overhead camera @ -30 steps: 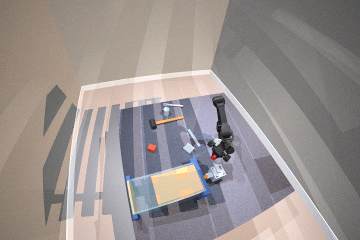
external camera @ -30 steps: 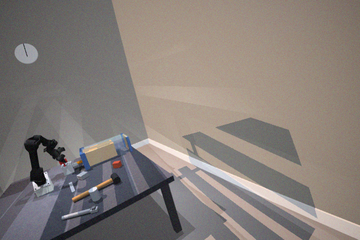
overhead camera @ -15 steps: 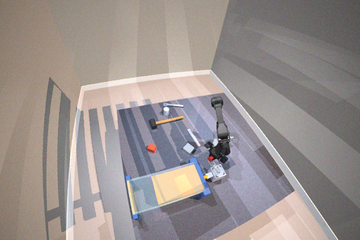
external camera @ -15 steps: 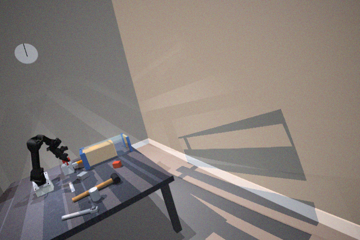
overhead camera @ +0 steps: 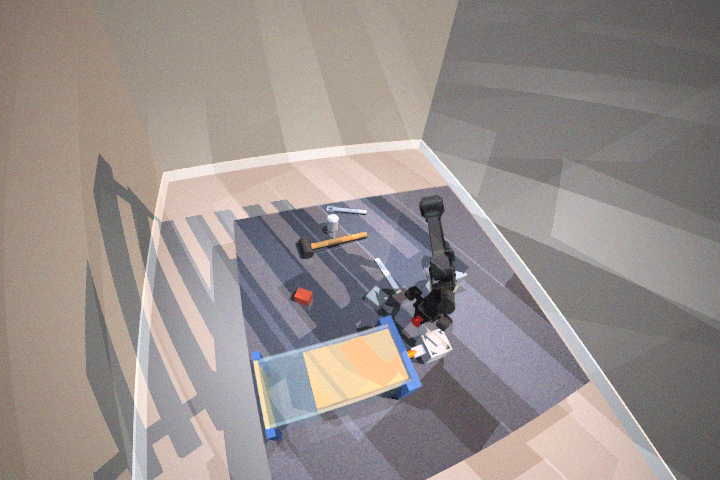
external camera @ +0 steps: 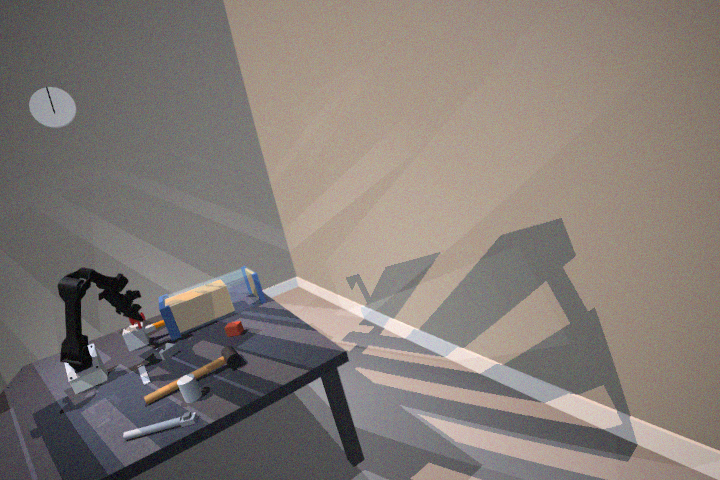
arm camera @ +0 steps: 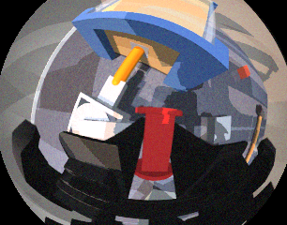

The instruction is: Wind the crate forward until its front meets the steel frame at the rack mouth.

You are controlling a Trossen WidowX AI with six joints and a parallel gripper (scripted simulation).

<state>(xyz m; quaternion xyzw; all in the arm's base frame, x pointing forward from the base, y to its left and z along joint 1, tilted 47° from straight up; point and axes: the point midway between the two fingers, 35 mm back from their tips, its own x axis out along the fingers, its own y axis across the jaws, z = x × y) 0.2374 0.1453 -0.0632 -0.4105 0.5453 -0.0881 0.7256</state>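
Now: the red knob 20 mm behind my gripper tip and 10 mm to the right of it. Round my gripper tip: blue frame (100 mm ahead, 80 mm to the left, 20 mm below); winch handle (30 mm to the left, 30 mm below, 30 mm behind); winch (100 mm below, 80 mm to the left, 70 mm behind).
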